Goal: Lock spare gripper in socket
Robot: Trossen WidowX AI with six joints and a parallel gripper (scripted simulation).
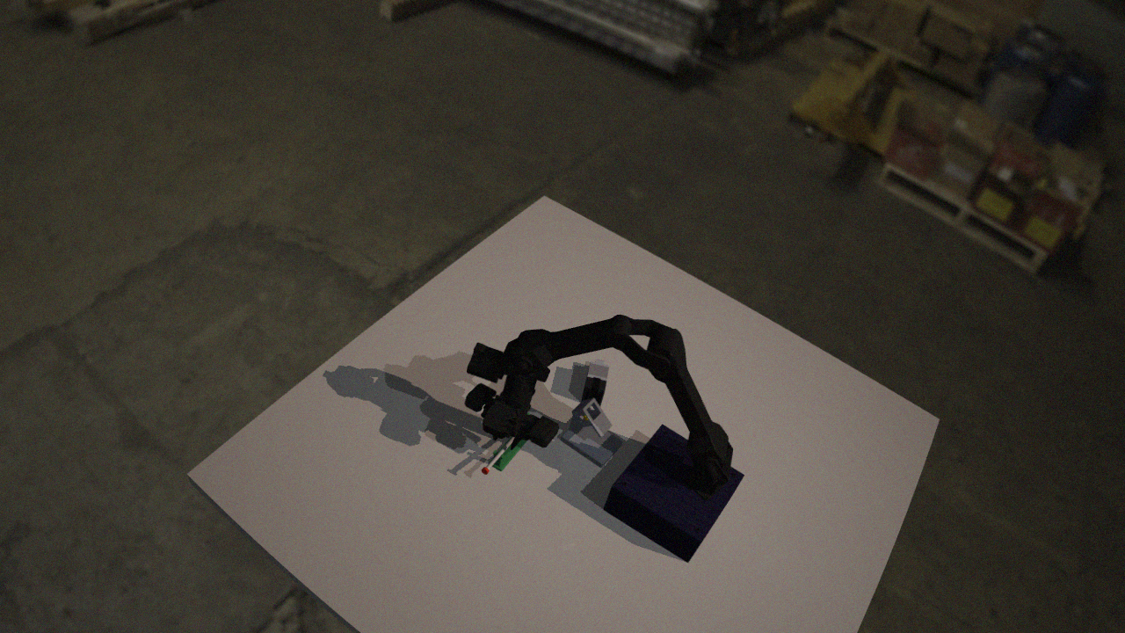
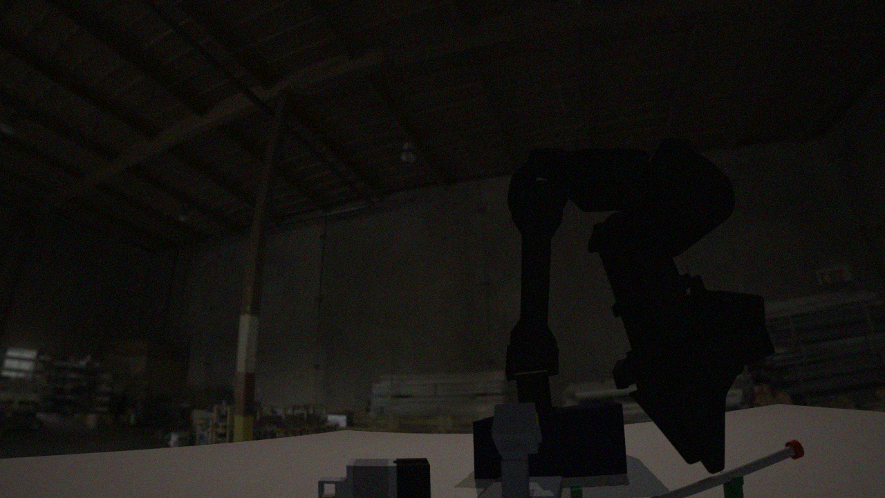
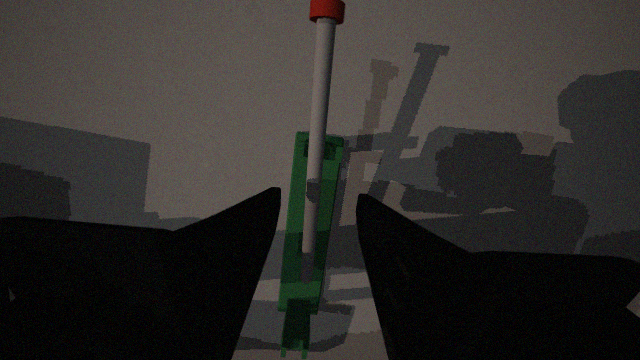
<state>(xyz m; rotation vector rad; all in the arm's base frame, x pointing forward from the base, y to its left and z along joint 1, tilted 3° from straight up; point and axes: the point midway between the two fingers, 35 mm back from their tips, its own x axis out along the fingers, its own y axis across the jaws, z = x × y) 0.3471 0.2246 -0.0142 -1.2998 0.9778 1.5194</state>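
The green stand lies 1 cm ahead of my gripper tip, 4 cm to the right of it and 3 cm below it. Also, from my gripper tip: grey mount 8 cm behind, 17 cm to the right; then spare gripper 2 cm ahead, 30 cm to the right, 2 cm below.
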